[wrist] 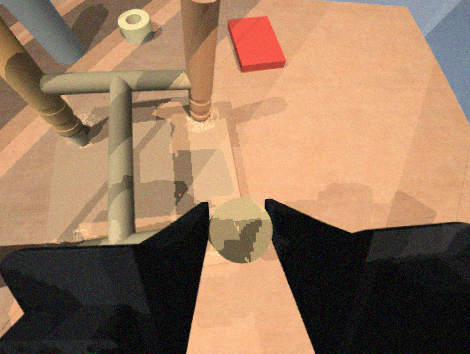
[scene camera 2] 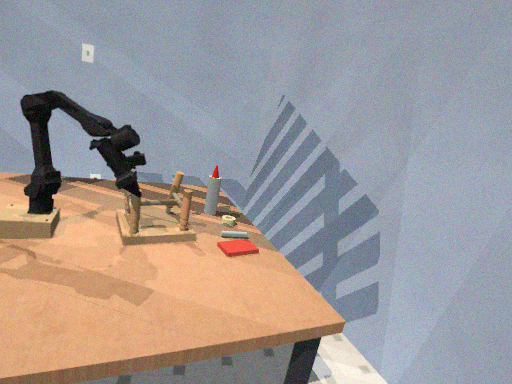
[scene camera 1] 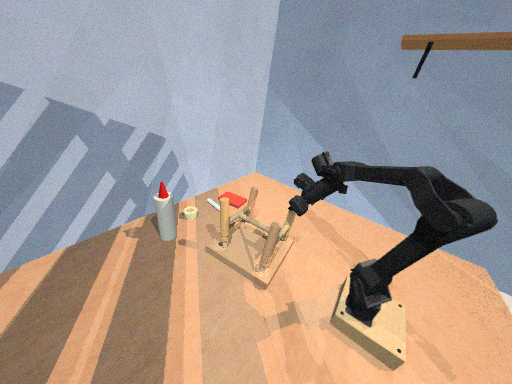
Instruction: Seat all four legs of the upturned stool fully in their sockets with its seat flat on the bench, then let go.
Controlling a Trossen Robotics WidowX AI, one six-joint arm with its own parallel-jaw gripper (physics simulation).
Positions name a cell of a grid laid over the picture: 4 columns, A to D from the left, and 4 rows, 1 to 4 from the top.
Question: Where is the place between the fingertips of my gripper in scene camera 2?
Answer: B3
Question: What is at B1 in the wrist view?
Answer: A tape roll.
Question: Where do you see a glue bottle with red cap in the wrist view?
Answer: A1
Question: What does the red block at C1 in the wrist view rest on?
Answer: The table.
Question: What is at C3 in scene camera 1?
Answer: My gripper.
